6 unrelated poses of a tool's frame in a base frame.
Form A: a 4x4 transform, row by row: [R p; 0 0 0 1], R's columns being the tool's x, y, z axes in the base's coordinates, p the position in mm. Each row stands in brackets.
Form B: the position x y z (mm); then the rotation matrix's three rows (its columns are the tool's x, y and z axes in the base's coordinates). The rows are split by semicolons. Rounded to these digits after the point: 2 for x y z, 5 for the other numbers.
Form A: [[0.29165, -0.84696, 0.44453, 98.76], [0.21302, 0.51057, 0.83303, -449.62], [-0.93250, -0.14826, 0.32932, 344.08], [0, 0, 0, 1]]
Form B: 98.76, -449.62, 344.08; 0.29165, -0.84696, 0.44453; 0.21302, 0.51057, 0.83303; -0.93250, -0.14826, 0.32932
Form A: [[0.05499, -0.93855, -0.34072, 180.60], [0.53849, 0.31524, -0.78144, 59.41], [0.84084, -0.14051, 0.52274, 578.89], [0, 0, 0, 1]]
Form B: 180.60, 59.41, 578.89; 0.05499, -0.93855, -0.34072; 0.53849, 0.31524, -0.78144; 0.84084, -0.14051, 0.52274
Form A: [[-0.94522, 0.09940, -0.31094, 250.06], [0.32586, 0.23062, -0.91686, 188.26], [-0.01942, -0.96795, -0.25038, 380.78], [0, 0, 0, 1]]
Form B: 250.06, 188.26, 380.78; -0.94522, 0.09940, -0.31094; 0.32586, 0.23062, -0.91686; -0.01942, -0.96795, -0.25038
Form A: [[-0.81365, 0.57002, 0.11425, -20.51], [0.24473, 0.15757, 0.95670, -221.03], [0.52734, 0.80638, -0.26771, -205.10], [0, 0, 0, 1]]
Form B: -20.51, -221.03, -205.10; -0.81365, 0.57002, 0.11425; 0.24473, 0.15757, 0.95670; 0.52734, 0.80638, -0.26771
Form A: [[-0.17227, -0.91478, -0.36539, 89.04], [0.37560, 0.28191, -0.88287, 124.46], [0.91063, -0.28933, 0.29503, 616.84], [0, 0, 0, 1]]
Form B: 89.04, 124.46, 616.84; -0.17227, -0.91478, -0.36539; 0.37560, 0.28191, -0.88287; 0.91063, -0.28933, 0.29503
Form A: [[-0.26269, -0.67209, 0.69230, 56.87], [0.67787, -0.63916, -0.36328, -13.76], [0.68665, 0.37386, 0.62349, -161.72], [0, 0, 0, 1]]
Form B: 56.87, -13.76, -161.72; -0.26269, -0.67209, 0.69230; 0.67787, -0.63916, -0.36328; 0.68665, 0.37386, 0.62349
